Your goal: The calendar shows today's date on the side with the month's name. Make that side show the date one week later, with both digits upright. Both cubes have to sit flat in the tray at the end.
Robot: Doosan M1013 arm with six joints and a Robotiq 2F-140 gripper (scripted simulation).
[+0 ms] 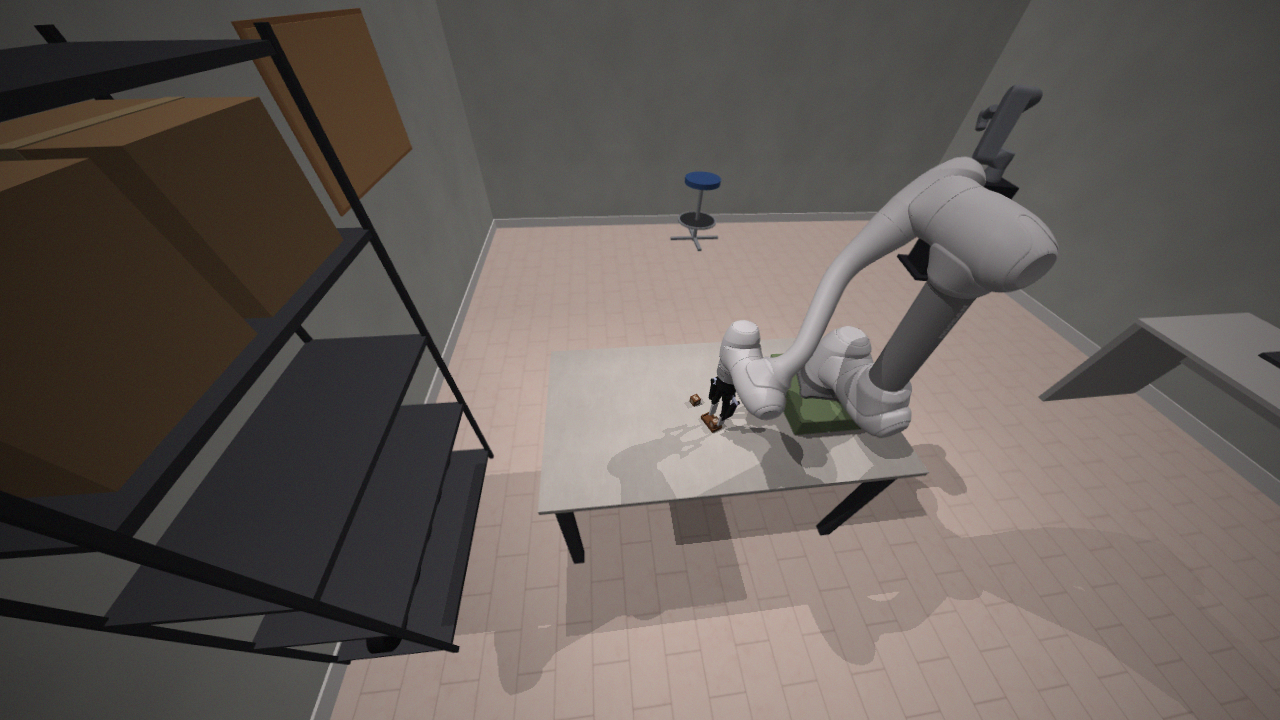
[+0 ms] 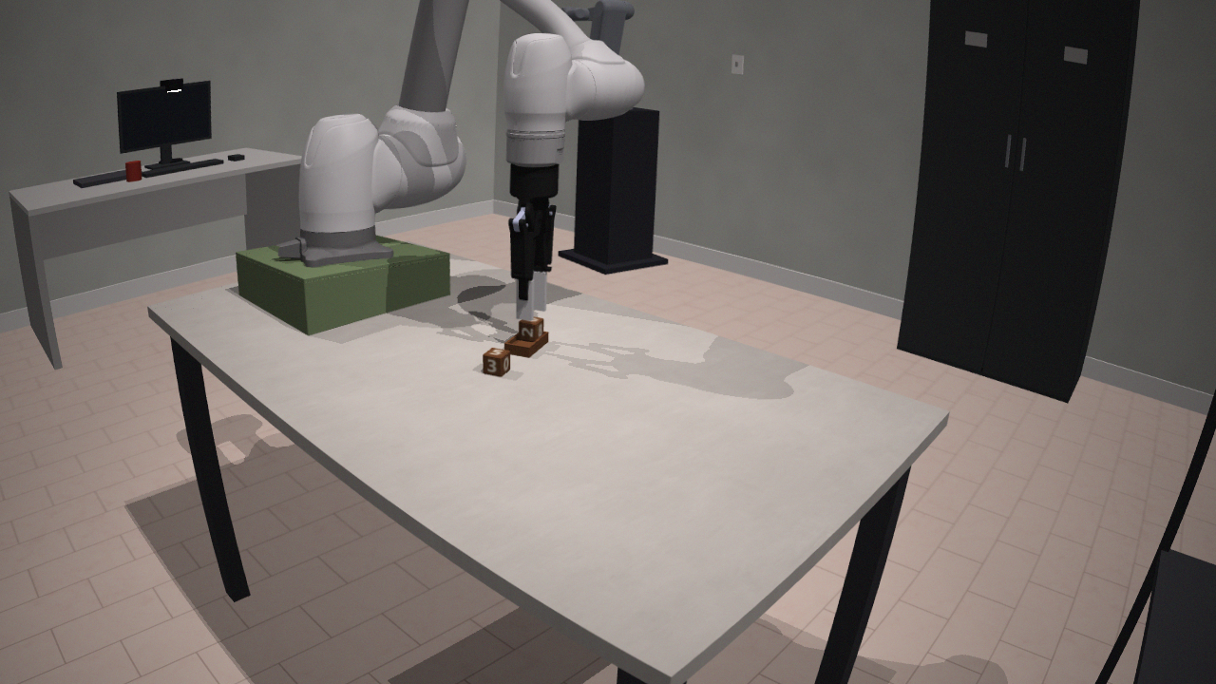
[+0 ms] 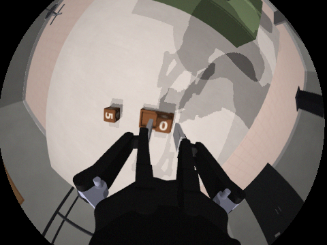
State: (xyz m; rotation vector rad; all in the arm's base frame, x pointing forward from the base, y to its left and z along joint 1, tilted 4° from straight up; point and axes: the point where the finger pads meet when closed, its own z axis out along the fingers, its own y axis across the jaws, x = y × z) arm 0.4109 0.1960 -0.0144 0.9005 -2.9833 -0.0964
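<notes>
My gripper is now 10 mm short of the brown tray, 20 mm to the left of it and 70 mm above it. Also, from my hand: brown cube: 70 mm ahead, 110 mm to the right, 70 mm below.
</notes>
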